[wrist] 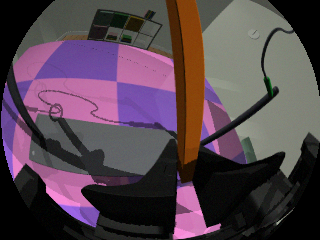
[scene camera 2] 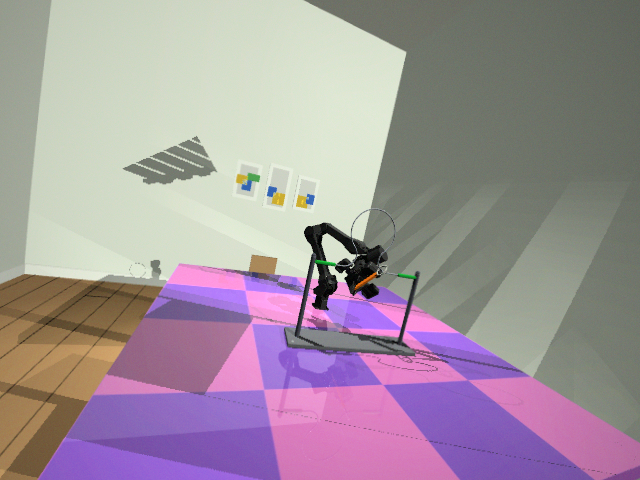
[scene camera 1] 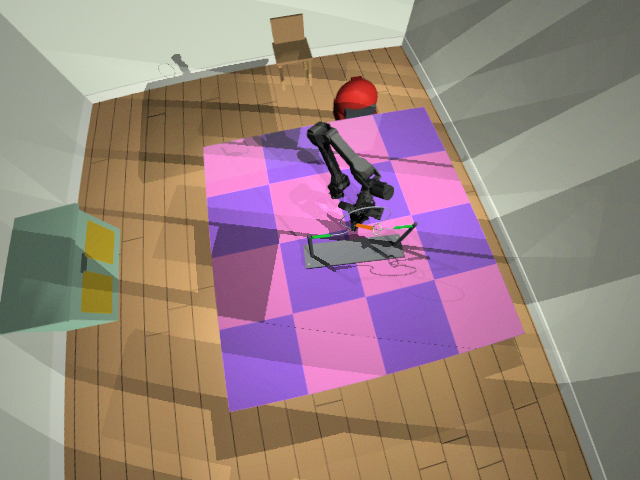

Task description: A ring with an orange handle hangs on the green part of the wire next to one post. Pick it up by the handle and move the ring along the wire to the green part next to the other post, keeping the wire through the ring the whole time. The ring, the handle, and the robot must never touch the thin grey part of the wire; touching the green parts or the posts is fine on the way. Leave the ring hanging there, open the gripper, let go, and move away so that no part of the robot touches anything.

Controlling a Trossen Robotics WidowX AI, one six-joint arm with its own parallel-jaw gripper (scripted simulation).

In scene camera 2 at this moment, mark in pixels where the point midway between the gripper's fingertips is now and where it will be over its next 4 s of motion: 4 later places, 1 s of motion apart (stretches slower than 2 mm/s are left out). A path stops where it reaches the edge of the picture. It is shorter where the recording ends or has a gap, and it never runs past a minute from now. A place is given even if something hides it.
My gripper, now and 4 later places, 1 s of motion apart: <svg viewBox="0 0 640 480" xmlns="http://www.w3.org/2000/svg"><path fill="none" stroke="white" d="M352 294L372 303L381 304L387 306L386 303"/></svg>
